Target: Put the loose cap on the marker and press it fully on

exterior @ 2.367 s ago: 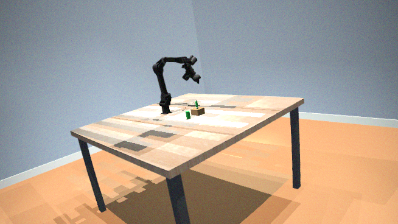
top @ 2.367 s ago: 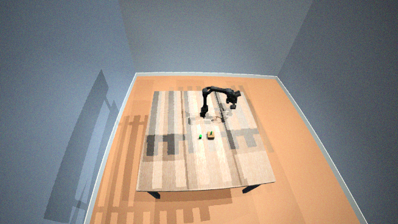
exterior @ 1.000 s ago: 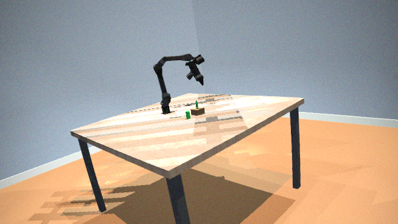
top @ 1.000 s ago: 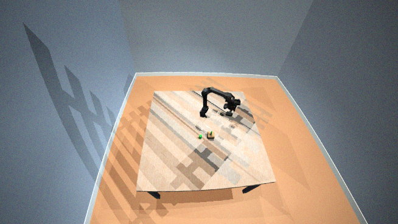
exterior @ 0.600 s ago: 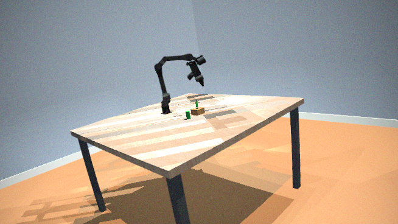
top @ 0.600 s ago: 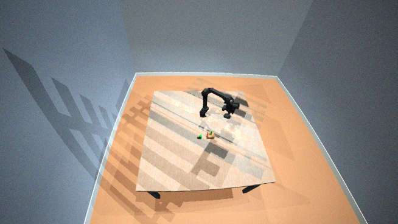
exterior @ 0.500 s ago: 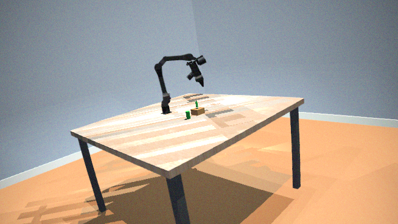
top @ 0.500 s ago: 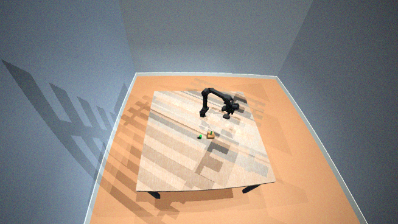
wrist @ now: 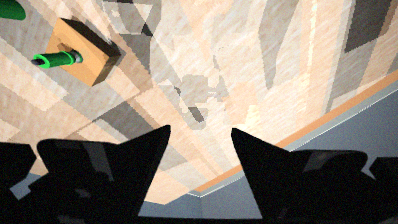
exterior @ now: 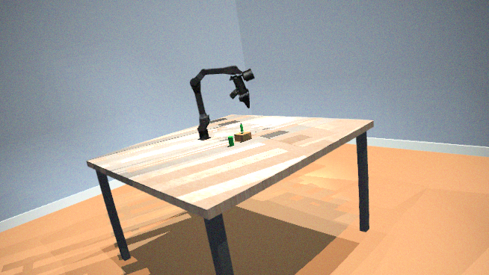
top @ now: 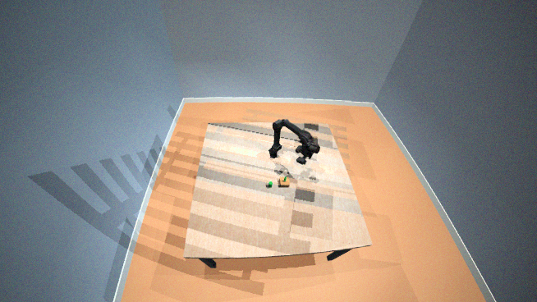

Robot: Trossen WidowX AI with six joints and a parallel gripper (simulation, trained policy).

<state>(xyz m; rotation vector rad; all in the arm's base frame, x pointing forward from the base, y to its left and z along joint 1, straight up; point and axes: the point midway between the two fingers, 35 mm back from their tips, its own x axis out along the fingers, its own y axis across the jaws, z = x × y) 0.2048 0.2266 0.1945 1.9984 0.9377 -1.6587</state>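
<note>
The green cap lies 290 mm to the right of my gripper tip, 140 mm below it and 110 mm ahead of it. Round my gripper tip: holder block (170 mm to the right, 140 mm below, 90 mm ahead).
</note>
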